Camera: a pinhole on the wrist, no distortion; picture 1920 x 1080 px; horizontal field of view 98.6 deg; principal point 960.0 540.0 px. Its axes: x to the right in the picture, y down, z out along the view. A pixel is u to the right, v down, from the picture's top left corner.
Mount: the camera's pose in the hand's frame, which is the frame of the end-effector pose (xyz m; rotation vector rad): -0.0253 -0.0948 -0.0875 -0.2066 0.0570 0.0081
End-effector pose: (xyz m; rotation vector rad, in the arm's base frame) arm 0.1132 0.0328 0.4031 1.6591 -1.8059 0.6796
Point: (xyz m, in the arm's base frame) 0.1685 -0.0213 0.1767
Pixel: 604 461
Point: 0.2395 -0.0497 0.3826
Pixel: 1266 135
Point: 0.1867 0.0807 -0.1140
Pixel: 80 404
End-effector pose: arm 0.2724 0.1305 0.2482 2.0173 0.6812 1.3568
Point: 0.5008 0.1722 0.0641
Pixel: 955 242
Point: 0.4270 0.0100 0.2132
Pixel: 839 841
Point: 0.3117 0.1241 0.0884
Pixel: 576 297
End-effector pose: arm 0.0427 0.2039 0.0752 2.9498 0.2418 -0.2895
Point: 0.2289 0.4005 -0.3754
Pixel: 1528 111
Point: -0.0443 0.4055 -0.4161
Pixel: 1026 42
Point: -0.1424 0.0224 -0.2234
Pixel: 705 719
